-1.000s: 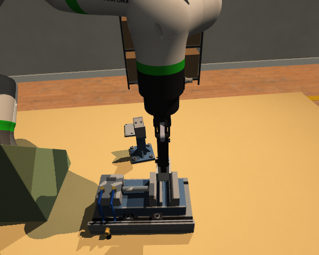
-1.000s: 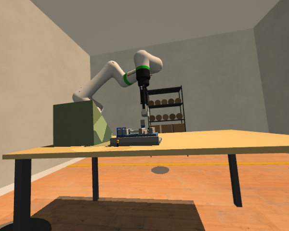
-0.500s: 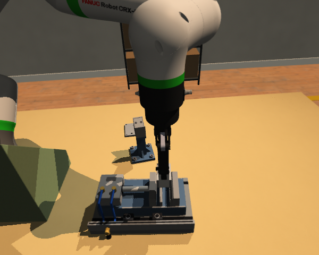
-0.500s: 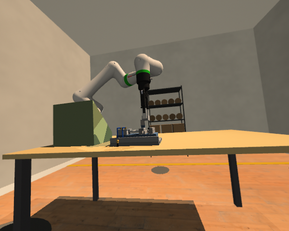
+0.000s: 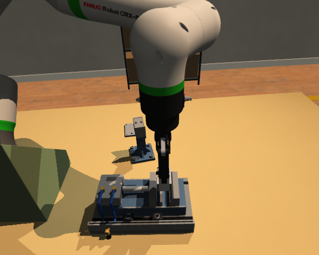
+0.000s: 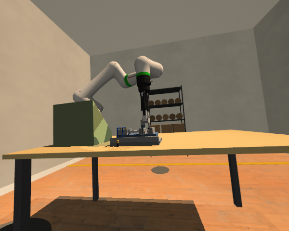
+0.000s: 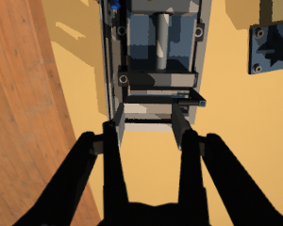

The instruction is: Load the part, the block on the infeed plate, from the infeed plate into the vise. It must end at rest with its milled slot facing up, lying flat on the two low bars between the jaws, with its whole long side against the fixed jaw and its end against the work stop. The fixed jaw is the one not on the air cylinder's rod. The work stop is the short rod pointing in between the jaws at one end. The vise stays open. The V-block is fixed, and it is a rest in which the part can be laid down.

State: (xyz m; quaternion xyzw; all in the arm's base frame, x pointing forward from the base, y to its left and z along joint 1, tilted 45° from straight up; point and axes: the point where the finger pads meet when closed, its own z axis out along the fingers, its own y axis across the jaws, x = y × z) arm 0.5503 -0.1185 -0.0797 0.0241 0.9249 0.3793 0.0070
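Right now my hand is 20 mm above the part. Round my hand: moving jaw 30 mm behind, 20 mm to the left, 90 mm below; fixed jaw 30 mm ahead, 20 mm to the left, 90 mm below; work stop 70 mm to the left, 80 mm below.
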